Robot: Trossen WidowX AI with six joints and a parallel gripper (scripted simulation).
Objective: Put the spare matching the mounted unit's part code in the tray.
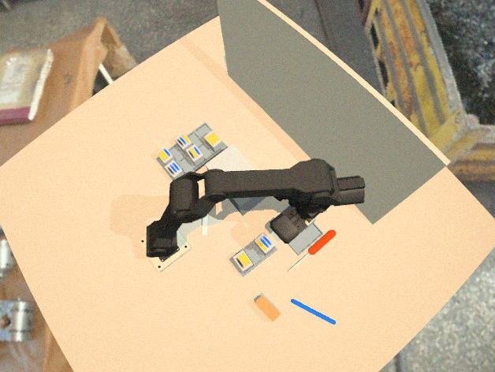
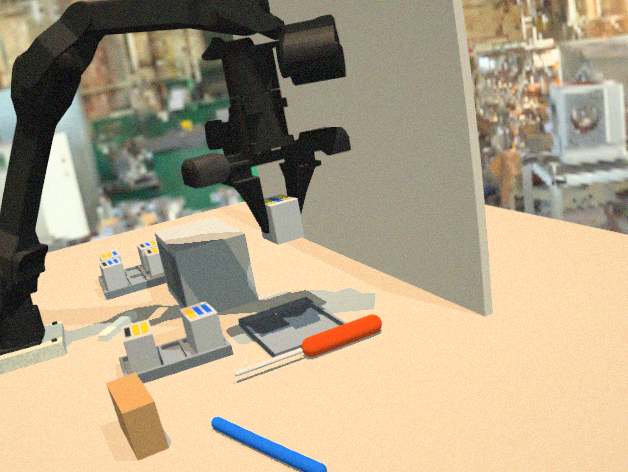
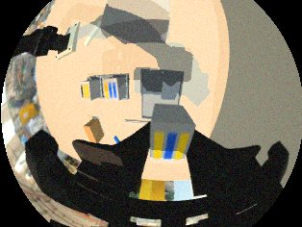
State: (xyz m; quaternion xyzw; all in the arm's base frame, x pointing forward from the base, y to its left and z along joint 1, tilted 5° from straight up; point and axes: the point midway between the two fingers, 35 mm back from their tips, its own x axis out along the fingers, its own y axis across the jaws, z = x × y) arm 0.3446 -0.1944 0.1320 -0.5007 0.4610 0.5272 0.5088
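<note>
The tray lies 120 mm below my gripper tip and 10 mm behind it. The rest, counted from my gripper tip: rack 150 mm behind, 120 mm below, 20 mm to the left; then grey spare 20 mm above; then mounted unit 220 mm to the left, 80 mm below, 60 mm behind.
</note>
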